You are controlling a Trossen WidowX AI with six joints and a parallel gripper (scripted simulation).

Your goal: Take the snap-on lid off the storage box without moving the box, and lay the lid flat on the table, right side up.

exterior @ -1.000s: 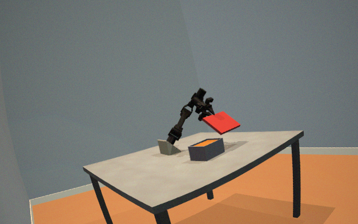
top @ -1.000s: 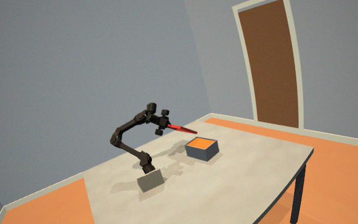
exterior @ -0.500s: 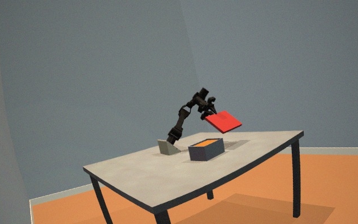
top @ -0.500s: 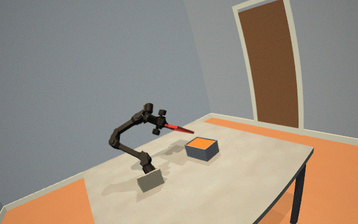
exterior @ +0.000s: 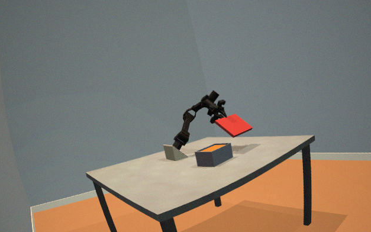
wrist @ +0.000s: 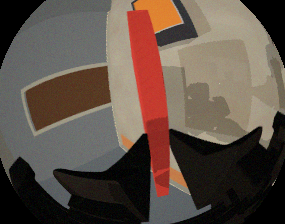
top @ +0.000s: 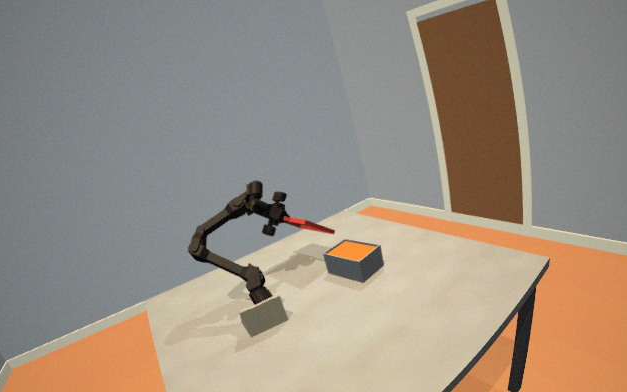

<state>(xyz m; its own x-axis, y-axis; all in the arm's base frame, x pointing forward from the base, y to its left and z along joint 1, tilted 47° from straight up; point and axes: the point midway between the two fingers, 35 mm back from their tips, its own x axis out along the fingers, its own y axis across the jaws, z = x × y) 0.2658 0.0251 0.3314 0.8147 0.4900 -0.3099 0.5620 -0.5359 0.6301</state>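
My gripper tip is 7 cm short of the red lid, 1 cm to the right of it and 5 cm above it. From my gripper tip the other things lie so: storage box 11 cm ahead, 25 cm to the right, 18 cm below.
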